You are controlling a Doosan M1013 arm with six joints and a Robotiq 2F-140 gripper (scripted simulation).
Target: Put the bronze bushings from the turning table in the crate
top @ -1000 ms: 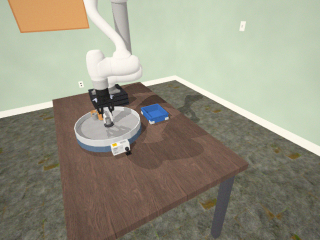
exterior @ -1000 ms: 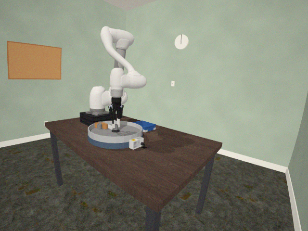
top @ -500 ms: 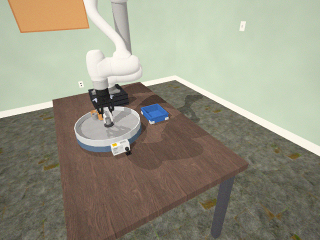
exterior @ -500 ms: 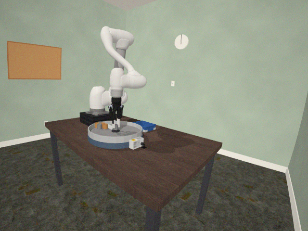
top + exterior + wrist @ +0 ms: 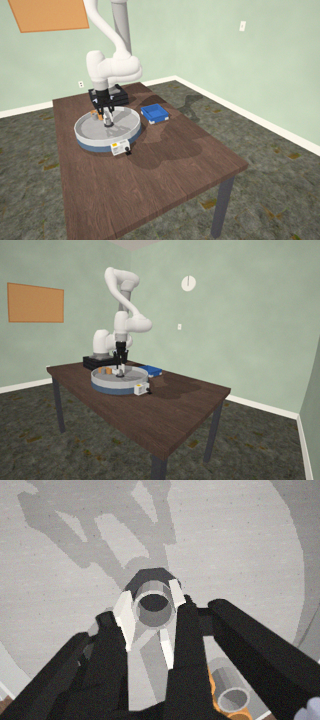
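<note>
The turning table lies 6 cm below my hand and 1 cm behind it. Round my hand: blue crate: 36 cm to the left, 9 cm below, 3 cm ahead.
</note>
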